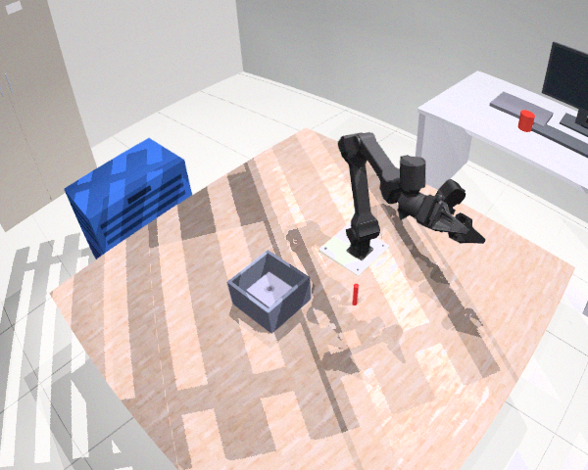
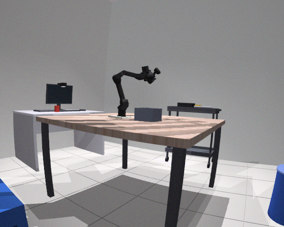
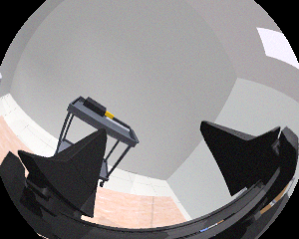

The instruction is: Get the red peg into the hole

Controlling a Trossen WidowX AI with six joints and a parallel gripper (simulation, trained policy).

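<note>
Now: the red peg 39 cm below my gripper tip, 28 cm to the right of it and 1 cm ahead of it. Round my gripper tip: grey box: 47 cm to the right, 41 cm below, 16 cm ahead.
</note>
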